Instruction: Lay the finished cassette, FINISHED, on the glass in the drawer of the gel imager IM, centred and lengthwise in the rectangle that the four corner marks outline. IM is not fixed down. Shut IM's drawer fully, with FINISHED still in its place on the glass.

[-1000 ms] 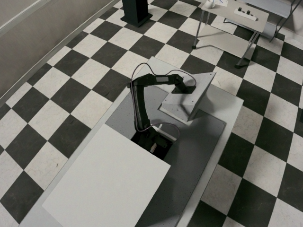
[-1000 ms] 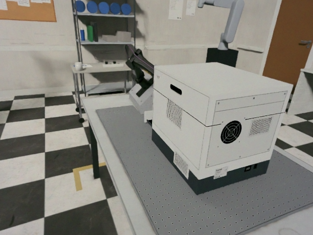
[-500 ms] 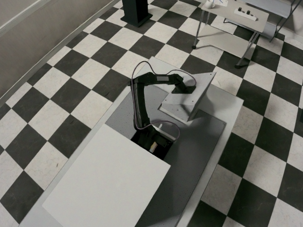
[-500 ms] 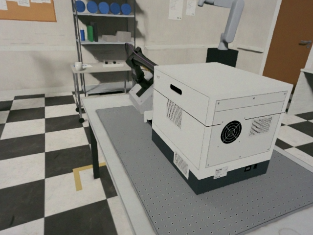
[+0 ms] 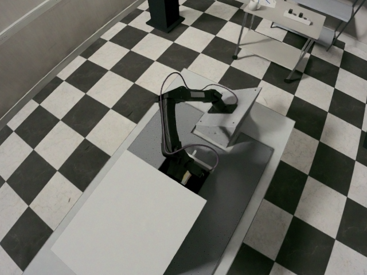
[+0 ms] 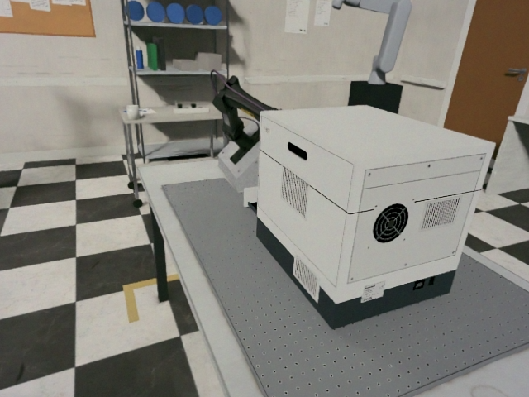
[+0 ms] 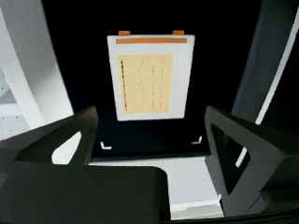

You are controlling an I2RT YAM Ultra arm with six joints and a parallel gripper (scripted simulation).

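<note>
Right now the drawer is 5 cm below my hand and 2 cm ahead of it. From my hand the other things lie so: finished cassette 7 cm below.
</note>
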